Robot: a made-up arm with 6 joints.
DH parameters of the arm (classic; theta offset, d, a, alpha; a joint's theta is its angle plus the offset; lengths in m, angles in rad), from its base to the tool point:
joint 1: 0 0.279 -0.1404 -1.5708
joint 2: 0 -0.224 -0.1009 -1.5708
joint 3: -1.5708 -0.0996 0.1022 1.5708
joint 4: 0 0.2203 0.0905 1.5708
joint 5: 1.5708 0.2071 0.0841 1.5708
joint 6: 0 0.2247 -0.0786 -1.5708
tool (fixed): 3.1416 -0.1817 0 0
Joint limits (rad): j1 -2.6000..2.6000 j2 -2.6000..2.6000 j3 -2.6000..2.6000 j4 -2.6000..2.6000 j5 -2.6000..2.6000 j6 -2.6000..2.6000
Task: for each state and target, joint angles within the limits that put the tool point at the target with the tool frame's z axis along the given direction. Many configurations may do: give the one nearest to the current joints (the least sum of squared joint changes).
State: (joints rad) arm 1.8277 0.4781 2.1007 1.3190 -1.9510 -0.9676
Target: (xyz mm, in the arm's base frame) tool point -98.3 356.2 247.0 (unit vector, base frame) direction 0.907 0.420 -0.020
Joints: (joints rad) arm 2.5567 0.9838 2.1952 1.2502 -2.6000 -1.4502
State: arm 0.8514 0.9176 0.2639 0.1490 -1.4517 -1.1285
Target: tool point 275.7 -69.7 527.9 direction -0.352 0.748 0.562
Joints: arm 1.0131 0.9770 -0.0466 -0.6927 -1.3867 -1.4922
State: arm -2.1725 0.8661 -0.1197 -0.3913 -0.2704 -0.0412
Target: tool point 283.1 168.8 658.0 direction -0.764 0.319 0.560
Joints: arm -2.3793 0.2258 -0.0512 -0.8000 -0.5133 0.1841
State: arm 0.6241 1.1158 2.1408 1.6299 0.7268 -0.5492
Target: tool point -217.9 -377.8 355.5 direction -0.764 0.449 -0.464
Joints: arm 0.9905 1.2575 1.2534 2.2613 0.3926 -0.8715
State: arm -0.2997 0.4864 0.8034 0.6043 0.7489 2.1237
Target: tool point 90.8 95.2 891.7 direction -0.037 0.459 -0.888
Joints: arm -0.4676 1.3081 0.5536 -0.0774 0.9892 2.1164
